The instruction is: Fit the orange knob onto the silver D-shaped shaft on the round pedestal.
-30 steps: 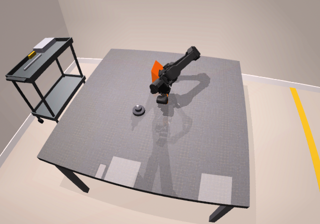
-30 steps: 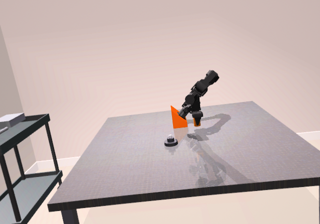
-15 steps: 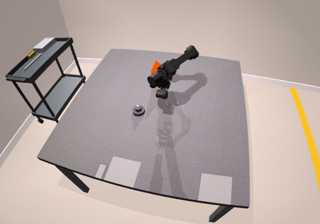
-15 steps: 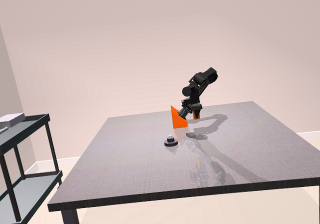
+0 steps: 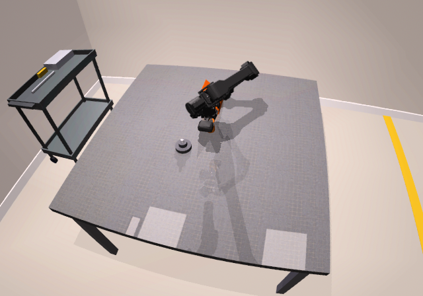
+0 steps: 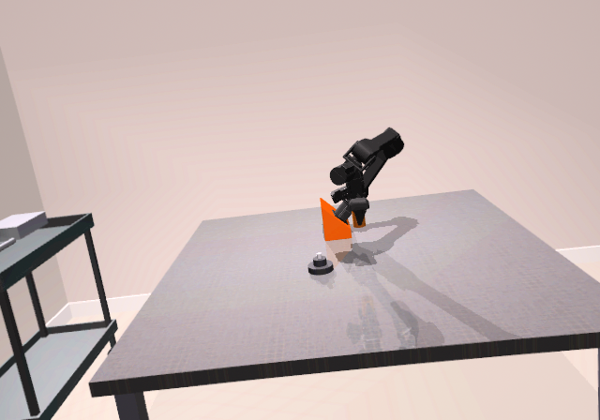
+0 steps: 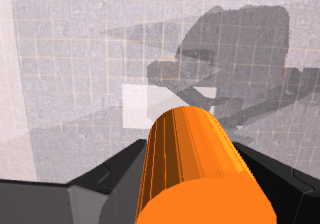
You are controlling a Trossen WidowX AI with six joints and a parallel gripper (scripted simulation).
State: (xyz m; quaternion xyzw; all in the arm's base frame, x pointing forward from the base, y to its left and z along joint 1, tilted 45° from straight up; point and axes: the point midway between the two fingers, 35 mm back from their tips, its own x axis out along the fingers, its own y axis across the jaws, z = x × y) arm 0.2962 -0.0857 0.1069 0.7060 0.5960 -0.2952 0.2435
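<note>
Right now the round pedestal is 140 mm to the right of my gripper tip, 110 mm below it and 10 mm ahead of it. From my gripper tip the other things lie so: orange knob: 30 mm above.
</note>
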